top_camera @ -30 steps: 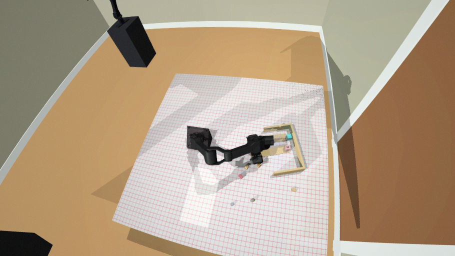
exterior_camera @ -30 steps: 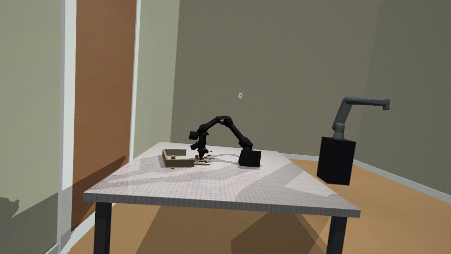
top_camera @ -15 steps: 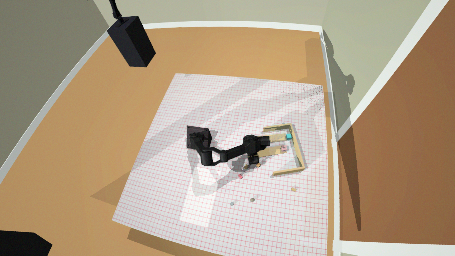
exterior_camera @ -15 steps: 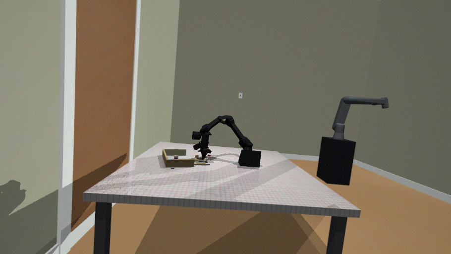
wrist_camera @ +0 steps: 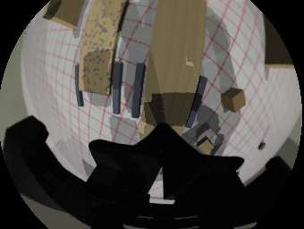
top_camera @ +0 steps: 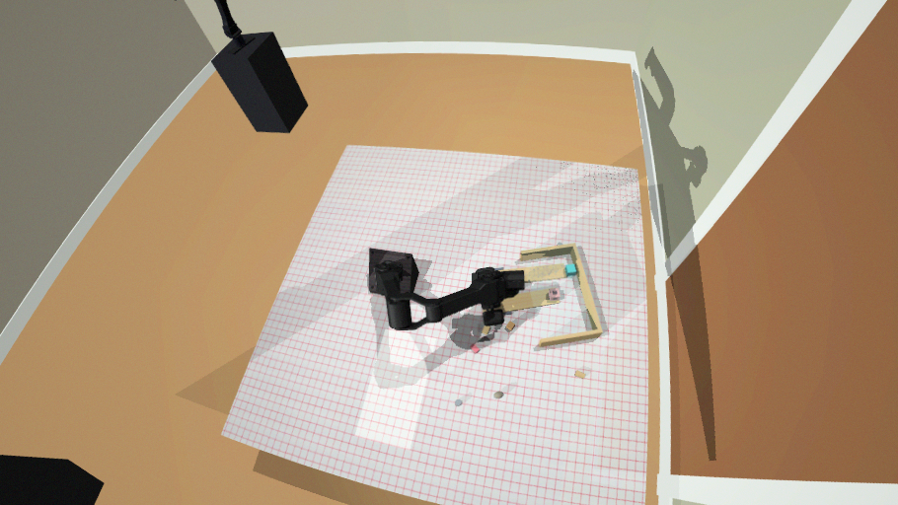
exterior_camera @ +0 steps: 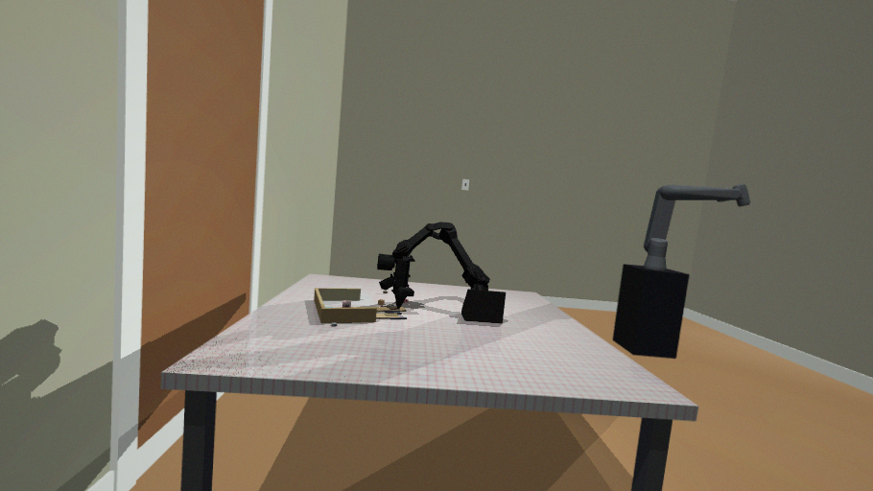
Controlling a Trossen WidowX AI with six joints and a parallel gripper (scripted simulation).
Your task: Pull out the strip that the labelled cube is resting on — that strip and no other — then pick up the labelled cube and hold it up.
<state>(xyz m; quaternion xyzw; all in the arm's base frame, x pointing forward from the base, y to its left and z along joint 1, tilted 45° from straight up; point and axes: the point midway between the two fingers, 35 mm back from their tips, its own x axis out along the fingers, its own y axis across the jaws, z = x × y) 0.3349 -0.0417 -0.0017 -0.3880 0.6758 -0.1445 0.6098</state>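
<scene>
My gripper tip is now 9 cm short of the tan strip and 4 cm to the right of it. Also, from my gripper tip: pink labelled cube: 20 cm ahead, 7 cm to the left, 2 cm above.
</scene>
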